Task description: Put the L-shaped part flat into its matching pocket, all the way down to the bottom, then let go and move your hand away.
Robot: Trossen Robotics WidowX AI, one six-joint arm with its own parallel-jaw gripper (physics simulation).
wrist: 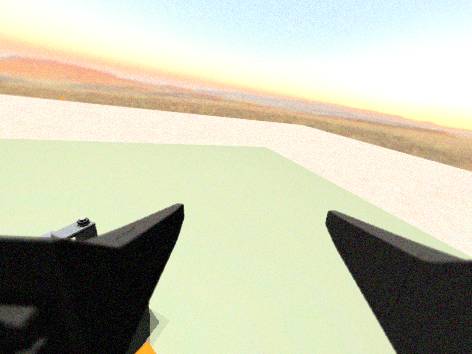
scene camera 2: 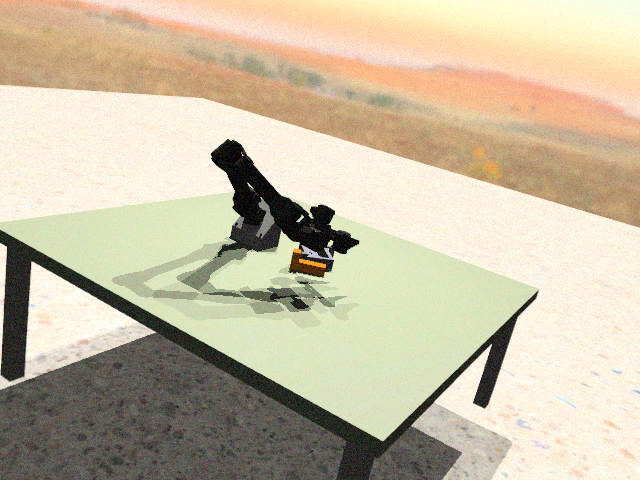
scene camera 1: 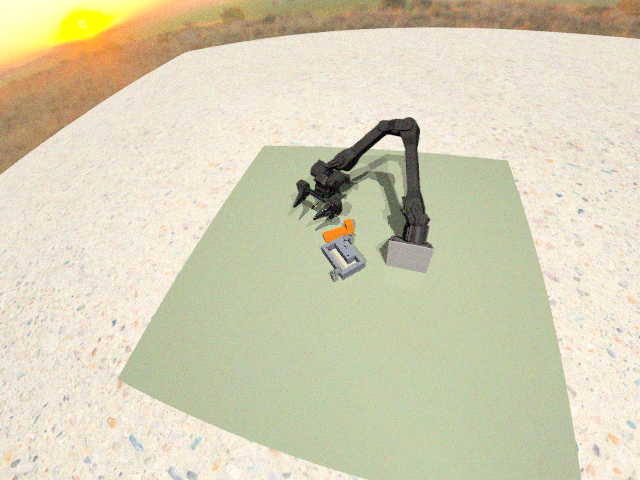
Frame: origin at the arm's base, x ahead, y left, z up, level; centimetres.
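Where they show: gripper, fingertip midpoint: (wrist: 255,213) (scene camera 1: 303,213); arm's base, origin of the base link: (scene camera 2: 254,217) (scene camera 1: 415,242).
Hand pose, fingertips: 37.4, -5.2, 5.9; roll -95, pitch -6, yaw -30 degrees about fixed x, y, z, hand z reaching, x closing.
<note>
Each offset is from my fingertips to the centre of the thing, as dx, dy, dz. "spot": to the spot under its first point. Level surfaces: height alone.
The orange L-shaped part @(-10.7, -2.2, -11.3) (scene camera 1: 336,234) (scene camera 2: 309,267) lies outside the grey fixture, along the fixture's side nearer the gripper. A small corner of this part @(spot: -6.5, +1.0, -11.3) (wrist: 146,349) shows at the bottom of the wrist view. The grey fixture (scene camera 1: 352,270) (scene camera 2: 327,264) has an open pocket that shows pale inside in scene camera 1. A grey bar of the fixture with a dark screw shows at the left in the wrist view, partly behind a finger. My gripper (scene camera 1: 306,212) (wrist: 255,213) is open and empty, above the table beside the orange part. In scene camera 2 it partly hides the fixture.
The green table top @(dz -14.1) (scene camera 1: 413,361) (scene camera 2: 403,335) bears the arm's grey base block (scene camera 1: 409,255) (scene camera 2: 253,235), to the right of the fixture in scene camera 1. Small grey knobs stick out at the fixture's corners. The arm's shadows fall on the table near the gripper.
</note>
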